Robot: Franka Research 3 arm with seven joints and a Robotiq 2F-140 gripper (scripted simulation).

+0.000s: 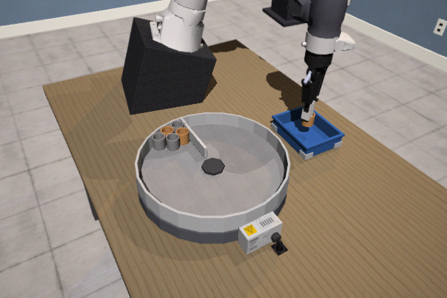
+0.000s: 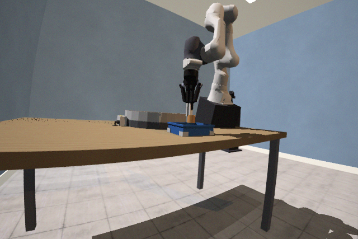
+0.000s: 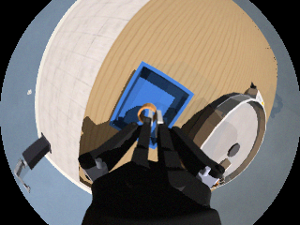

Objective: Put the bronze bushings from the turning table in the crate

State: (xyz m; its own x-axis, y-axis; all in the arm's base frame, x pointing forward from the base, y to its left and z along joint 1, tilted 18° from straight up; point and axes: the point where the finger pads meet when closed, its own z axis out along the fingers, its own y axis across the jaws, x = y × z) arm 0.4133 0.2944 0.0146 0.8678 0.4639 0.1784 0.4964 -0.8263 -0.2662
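Right now my hand is 9 cm above the blue crate, 1 cm to the right of it and 1 cm past it. From my hand the other things lie so: grey turning table 35 cm to the right, 7 cm below, 6 cm ahead.
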